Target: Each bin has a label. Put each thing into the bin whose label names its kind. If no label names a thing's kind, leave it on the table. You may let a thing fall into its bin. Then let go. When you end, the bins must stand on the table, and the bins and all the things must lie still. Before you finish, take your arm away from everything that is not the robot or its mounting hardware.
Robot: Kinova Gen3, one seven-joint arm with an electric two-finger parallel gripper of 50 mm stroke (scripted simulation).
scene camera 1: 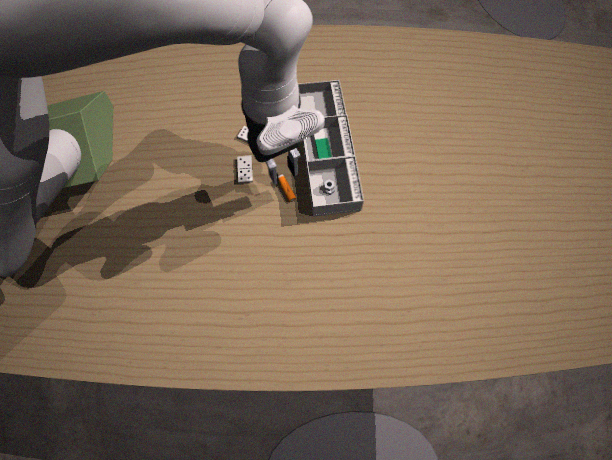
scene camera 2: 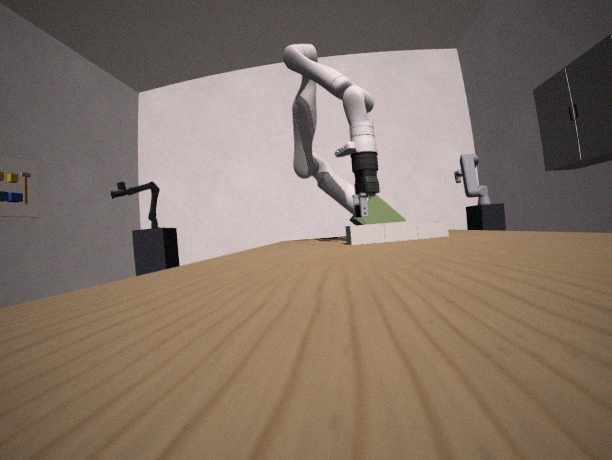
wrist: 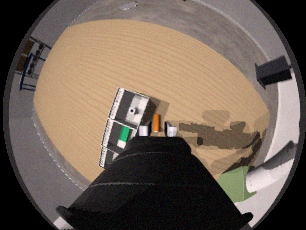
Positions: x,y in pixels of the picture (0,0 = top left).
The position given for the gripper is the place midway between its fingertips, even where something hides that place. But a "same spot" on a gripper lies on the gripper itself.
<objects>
gripper: scene camera 1; scene camera 2; wrist 158,126
same spot on gripper: (scene camera 1: pixel 293 155) = (scene camera 2: pixel 359 194)
</objects>
